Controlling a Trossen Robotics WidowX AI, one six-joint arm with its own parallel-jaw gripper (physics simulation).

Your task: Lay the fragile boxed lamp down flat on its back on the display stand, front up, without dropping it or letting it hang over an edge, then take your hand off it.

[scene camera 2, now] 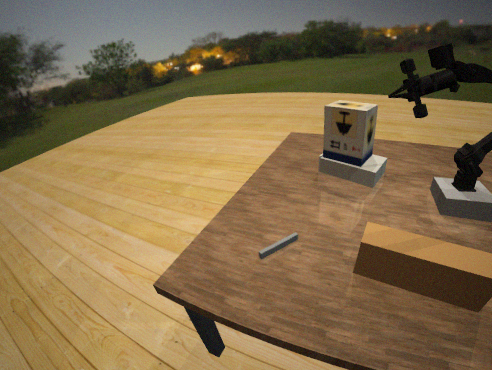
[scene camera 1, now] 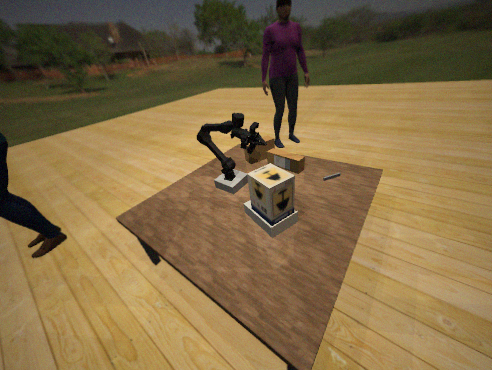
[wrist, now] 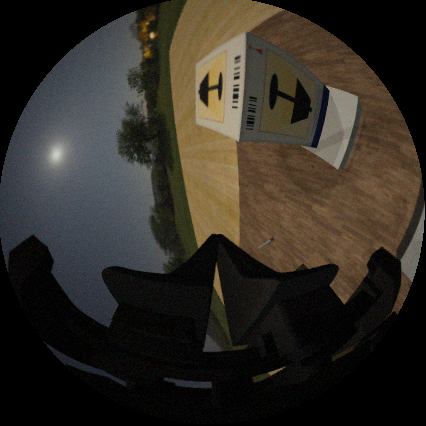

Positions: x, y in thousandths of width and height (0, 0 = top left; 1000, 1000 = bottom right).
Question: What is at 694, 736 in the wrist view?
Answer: My gripper.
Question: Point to a display stand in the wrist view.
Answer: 804, 271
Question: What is my gripper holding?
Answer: Nothing.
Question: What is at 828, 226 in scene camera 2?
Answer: My gripper.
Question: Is my gripper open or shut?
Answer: Shut.
